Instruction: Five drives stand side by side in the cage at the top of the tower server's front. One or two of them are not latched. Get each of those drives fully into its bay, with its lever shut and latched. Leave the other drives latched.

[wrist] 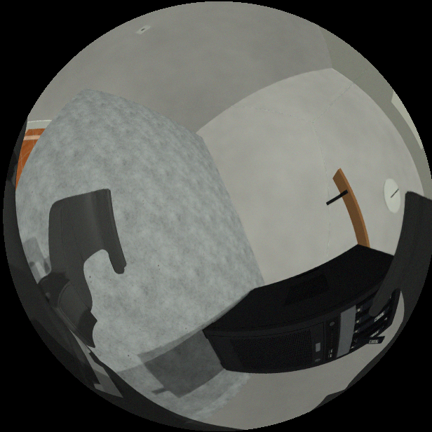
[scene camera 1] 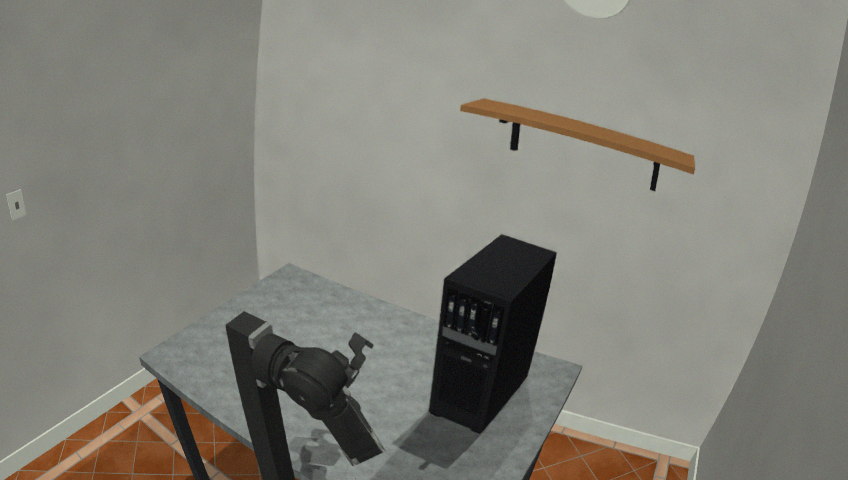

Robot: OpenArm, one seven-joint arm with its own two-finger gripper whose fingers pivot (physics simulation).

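The black tower server (scene camera 1: pixel 517 333) (wrist: pixel 280 345) stands upright on the table, its drive cage at the top of its front. In the scene view, the first drive (scene camera 1: pixel 451 310), second drive (scene camera 1: pixel 461 315), third drive (scene camera 1: pixel 473 319) and fifth drive (scene camera 1: pixel 495 327) from the left show pale labels. The fourth drive (scene camera 1: pixel 484 322) looks dark, without a visible pale label; its lever position is too small to tell. In the wrist view, a finger partly hides the cage and a pale-labelled piece (wrist: pixel 376 340) shows at its lower edge. My gripper (scene camera 1: pixel 360 358) (wrist: pixel 232 254) is open and empty, apart from the server in the scene view.
The grey table (scene camera 1: pixel 357 309) (wrist: pixel 165 200) bears the server. The arm's dark post (scene camera 1: pixel 252 380) stands at the table's near side. A wooden shelf (scene camera 1: pixel 583 132) (wrist: pixel 354 210) is on the wall behind and above the server. The server's shadow falls on the table before its front.
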